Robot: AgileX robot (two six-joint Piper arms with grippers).
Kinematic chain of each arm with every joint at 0, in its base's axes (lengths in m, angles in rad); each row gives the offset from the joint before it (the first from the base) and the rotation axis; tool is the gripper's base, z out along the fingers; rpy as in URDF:
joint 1: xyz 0 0 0.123 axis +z
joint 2: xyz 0 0 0 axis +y
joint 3: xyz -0.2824 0 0.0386 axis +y
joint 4: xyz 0.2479 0 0.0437 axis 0.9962 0 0.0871
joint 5: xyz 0 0 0 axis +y
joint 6: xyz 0.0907 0 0.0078 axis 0.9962 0 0.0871
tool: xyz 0 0 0 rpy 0 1.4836 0
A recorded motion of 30 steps. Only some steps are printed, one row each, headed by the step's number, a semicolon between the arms.
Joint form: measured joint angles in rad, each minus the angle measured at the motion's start. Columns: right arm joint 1, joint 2, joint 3, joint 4, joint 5, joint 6; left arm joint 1, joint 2, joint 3, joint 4, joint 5, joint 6.
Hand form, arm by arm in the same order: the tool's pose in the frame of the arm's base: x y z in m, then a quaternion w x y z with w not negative. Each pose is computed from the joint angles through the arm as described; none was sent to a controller.
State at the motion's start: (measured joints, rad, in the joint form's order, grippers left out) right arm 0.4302 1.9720 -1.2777 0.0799 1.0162 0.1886; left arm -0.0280 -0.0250 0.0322 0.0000 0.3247 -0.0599
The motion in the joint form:
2: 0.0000 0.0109 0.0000 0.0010 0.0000 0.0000; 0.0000 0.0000 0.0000 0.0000 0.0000 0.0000
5: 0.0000 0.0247 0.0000 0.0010 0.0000 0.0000; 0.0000 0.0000 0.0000 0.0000 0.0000 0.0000
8: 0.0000 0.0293 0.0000 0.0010 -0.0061 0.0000; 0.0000 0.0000 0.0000 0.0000 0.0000 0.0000
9: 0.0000 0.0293 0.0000 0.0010 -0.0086 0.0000; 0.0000 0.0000 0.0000 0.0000 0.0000 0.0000
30: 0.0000 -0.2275 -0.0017 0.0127 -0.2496 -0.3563; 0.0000 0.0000 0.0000 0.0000 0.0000 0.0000
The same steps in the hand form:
2: 0.3244 0.1558 0.1483 0.04043 0.09814 -0.99410 -0.02244; 0.0532 -0.0015 0.1743 0.61493 -0.01257 0.78802 -0.02704
5: 0.3247 0.1559 0.1433 0.04694 0.09788 -0.99389 -0.02020; 0.0532 -0.0015 0.1743 0.61493 -0.01257 0.78802 -0.02704
8: 0.3253 0.1561 0.1416 0.04619 0.09770 -0.99394 -0.02031; 0.0532 -0.0015 0.1743 0.61493 -0.01257 0.78802 -0.02704
9: 0.3255 0.1562 0.1416 0.04499 0.09767 -0.99399 -0.02066; 0.0532 -0.0015 0.1743 0.61493 -0.01257 0.78802 -0.02704
30: 0.3299 0.1578 0.2397 0.20446 -0.26290 0.94061 0.06576; 0.0532 -0.0015 0.1743 0.61493 -0.01257 0.78802 -0.02704

